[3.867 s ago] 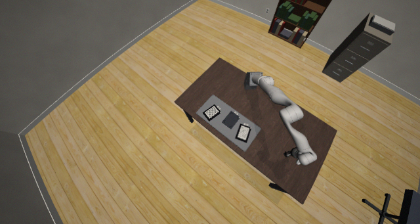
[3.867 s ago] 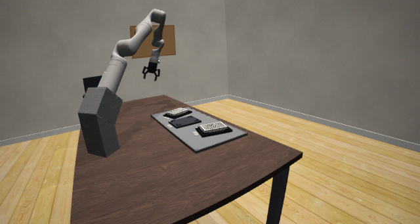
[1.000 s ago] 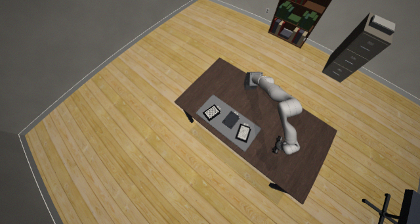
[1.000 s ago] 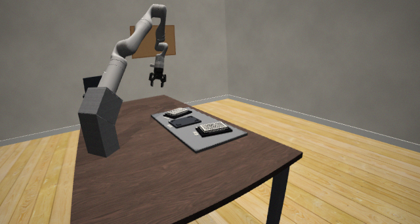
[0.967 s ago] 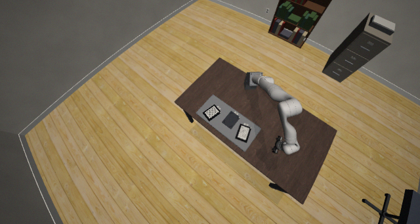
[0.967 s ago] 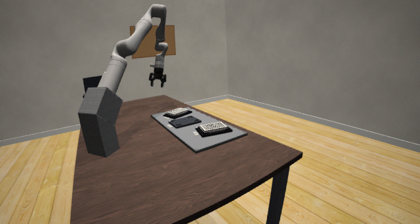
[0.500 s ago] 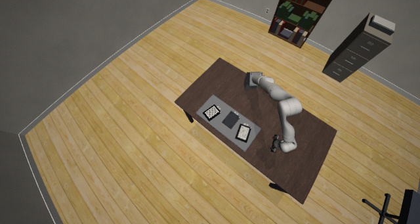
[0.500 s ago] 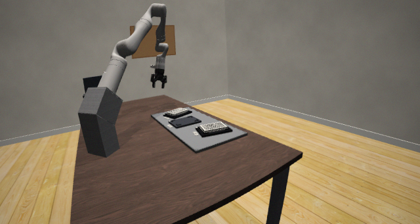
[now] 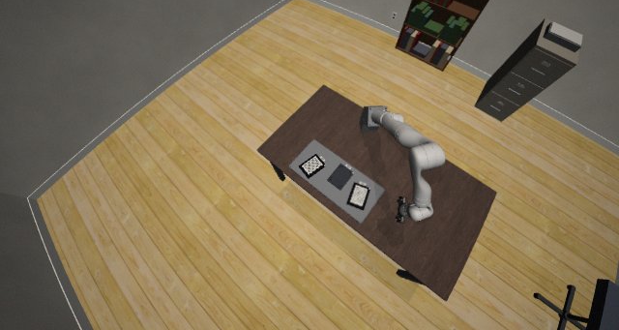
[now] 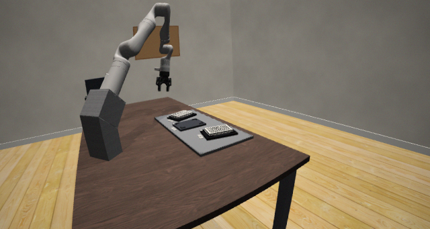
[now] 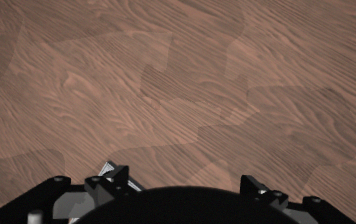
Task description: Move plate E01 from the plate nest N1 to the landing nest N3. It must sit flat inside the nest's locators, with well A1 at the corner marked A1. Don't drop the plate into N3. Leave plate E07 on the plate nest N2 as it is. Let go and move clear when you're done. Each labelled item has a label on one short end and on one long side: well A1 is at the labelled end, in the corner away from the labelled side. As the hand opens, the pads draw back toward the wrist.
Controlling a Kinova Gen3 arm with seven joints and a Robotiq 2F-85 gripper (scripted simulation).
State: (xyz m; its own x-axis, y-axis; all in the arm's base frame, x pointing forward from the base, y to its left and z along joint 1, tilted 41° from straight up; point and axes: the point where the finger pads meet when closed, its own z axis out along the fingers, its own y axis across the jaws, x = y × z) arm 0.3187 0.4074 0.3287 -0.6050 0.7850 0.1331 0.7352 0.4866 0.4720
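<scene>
Right now the plate is 9 cm ahead of my hand, 21 cm to the right of it and 14 cm below it. From my hand the other things lie so: plate nest N1: 9 cm ahead, 21 cm to the right, 15 cm below; N1 label: 26 cm to the right, 15 cm below; A1 mark: 1 cm ahead, 36 cm to the right, 14 cm below.
</scene>
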